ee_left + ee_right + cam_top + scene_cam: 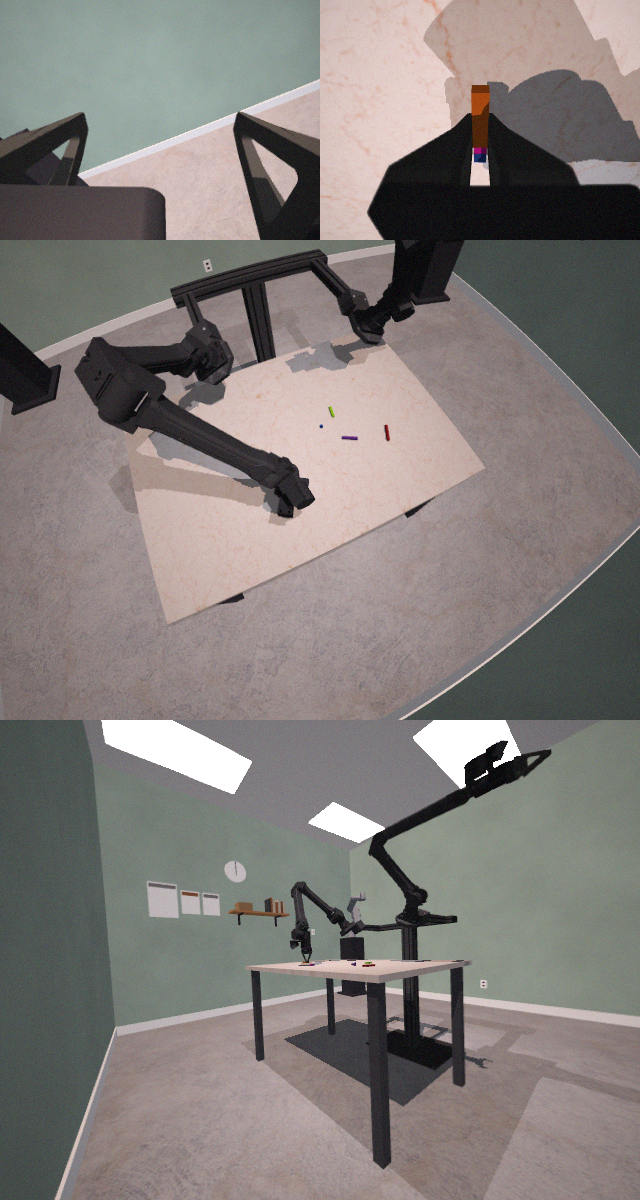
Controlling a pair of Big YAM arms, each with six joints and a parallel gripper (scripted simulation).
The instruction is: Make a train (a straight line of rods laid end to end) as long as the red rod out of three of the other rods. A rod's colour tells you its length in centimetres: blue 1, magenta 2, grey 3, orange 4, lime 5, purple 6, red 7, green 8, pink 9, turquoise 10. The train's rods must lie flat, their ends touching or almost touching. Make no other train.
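The orange rod is 1 cm ahead of my right hand. Round my right hand: purple rod: 16 cm behind, 28 cm to the left, 2 cm below; then magenta rod: 3 cm behind, 1 cm to the left, 2 cm below; then lime rod: 30 cm behind, 25 cm to the left, 2 cm below.
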